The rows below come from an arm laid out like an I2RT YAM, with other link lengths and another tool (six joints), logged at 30 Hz.
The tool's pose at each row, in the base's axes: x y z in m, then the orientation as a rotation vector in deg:
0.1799 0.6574 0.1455 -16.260 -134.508 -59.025
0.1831 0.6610 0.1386 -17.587 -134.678 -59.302
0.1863 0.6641 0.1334 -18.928 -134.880 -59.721
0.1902 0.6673 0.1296 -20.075 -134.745 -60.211
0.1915 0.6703 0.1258 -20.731 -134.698 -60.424
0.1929 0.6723 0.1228 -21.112 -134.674 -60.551
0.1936 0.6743 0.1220 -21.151 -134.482 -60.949
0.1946 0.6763 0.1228 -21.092 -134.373 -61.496
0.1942 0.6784 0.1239 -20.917 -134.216 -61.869
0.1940 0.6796 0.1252 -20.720 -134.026 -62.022
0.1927 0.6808 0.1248 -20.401 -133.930 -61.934
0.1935 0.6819 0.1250 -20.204 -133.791 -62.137
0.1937 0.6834 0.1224 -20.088 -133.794 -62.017
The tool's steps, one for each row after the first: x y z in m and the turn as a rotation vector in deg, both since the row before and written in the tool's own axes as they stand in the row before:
-0.0066 -0.0005 0.0051 -0.442 -0.693 0.660
-0.0056 0.0002 0.0039 -0.535 -0.762 0.603
-0.0053 0.0015 0.0030 -0.608 -0.421 0.584
-0.0032 0.0002 0.0039 -0.296 -0.256 0.343
-0.0028 0.0001 0.0027 -0.173 -0.153 0.196
-0.0010 0.0011 0.0017 -0.319 0.071 -0.032
-0.0003 0.0022 0.0007 -0.386 0.009 -0.173
0.0010 0.0019 0.0011 -0.250 0.128 -0.166
0.0009 0.0015 0.0003 -0.101 0.208 -0.093
0.0009 -0.0001 0.0016 0.110 0.225 -0.122
-0.0005 0.0012 0.0004 -0.125 0.154 -0.131
-0.0016 -0.0006 0.0025 0.108 0.068 -0.030

